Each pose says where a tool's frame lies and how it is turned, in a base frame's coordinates. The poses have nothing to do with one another.
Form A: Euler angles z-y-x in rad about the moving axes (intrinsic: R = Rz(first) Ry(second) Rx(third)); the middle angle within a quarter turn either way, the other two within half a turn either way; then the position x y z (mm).
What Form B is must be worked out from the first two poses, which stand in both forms.
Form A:
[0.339, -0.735, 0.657, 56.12, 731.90, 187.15]
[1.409, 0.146, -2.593, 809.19, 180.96, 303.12]
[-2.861, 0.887, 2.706, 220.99, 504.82, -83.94]
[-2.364, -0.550, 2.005, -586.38, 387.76, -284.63]
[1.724, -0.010, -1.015, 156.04, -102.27, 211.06]
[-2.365, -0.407, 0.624, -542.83, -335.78, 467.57]
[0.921, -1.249, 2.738, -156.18, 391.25, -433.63]
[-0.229, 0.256, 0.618, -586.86, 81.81, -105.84]
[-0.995, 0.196, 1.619, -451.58, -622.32, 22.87]
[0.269, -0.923, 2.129, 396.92, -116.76, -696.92]
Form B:
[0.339, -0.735, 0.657, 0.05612, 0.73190, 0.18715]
[1.409, 0.146, -2.593, 0.80919, 0.18096, 0.30312]
[-2.861, 0.887, 2.706, 0.22099, 0.50482, -0.08394]
[-2.364, -0.550, 2.005, -0.58638, 0.38776, -0.28463]
[1.724, -0.010, -1.015, 0.15604, -0.10227, 0.21106]
[-2.365, -0.407, 0.624, -0.54283, -0.33578, 0.46757]
[0.921, -1.249, 2.738, -0.15618, 0.39125, -0.43363]
[-0.229, 0.256, 0.618, -0.58686, 0.08181, -0.10584]
[-0.995, 0.196, 1.619, -0.45158, -0.62232, 0.02287]
[0.269, -0.923, 2.129, 0.39692, -0.11676, -0.69692]

